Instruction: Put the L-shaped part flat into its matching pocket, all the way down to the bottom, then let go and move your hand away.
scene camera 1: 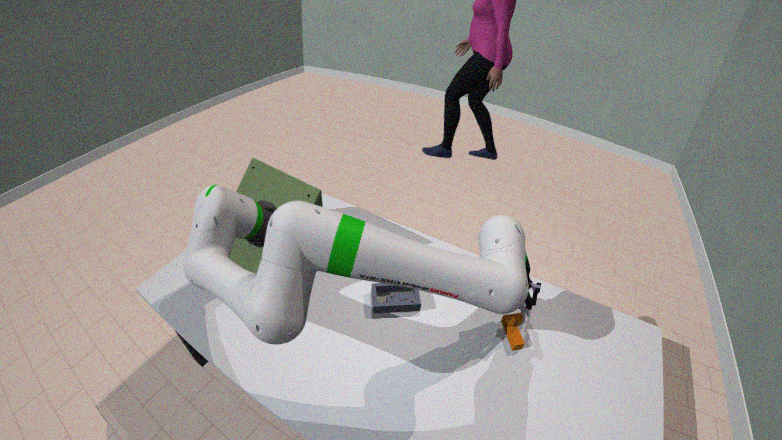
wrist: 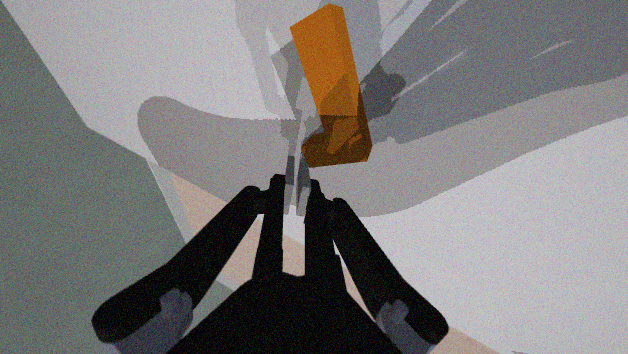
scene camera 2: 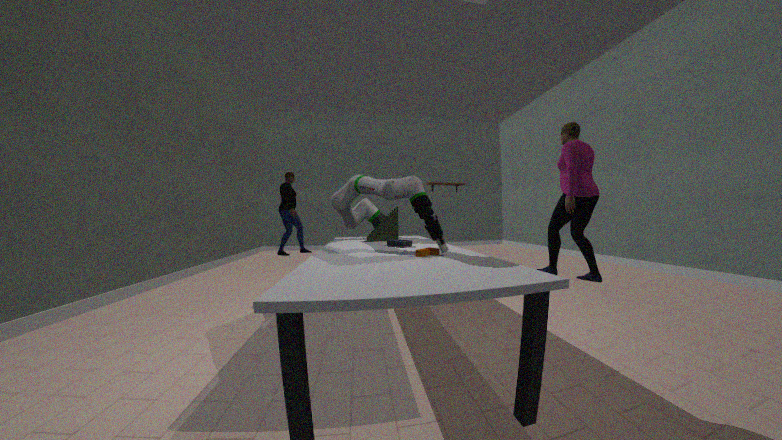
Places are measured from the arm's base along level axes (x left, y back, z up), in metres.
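Pixels of known places: gripper, fingertip midpoint: [scene camera 1: 526,312] [wrist: 295,168] [scene camera 2: 445,251]; arm's base at its link origin: [scene camera 1: 261,223] [scene camera 2: 380,222].
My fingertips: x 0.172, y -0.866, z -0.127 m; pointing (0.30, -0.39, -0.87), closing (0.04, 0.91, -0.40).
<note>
Ahead of a thing's pixels: the offset from my fingertips to its top centre. Level surfaces: height alone.
The orange L-shaped part {dx -0.085, dy +0.015, dz +0.014 m} [scene camera 1: 514,337] [scene camera 2: 427,252] [wrist: 327,70] lies on the table, with its short leg toward my gripper. My gripper [scene camera 2: 443,247] [wrist: 295,168] is low over the table beside that short leg. Its fingertips are nearly together, with a thin gap and no part between them. In the wrist view the orange part is ahead and slightly right of the fingertips. The dark grey pocket block {dx -0.130, dy +0.393, dz +0.021 m} [scene camera 1: 396,308] [scene camera 2: 399,243] stands on the table nearer the robot's base, away from the part. The arm passes close to its back edge in scene camera 1, and its recess shows partly.
The green mounting block [scene camera 1: 281,183] [scene camera 2: 389,227] stands behind the arm on the white table {dz -0.015 m} [scene camera 1: 596,383] [scene camera 2: 410,284]. A person in pink [scene camera 1: 492,32] [scene camera 2: 578,169] stands on the floor beyond the table. A person in black [scene camera 2: 288,198] stands farther back.
</note>
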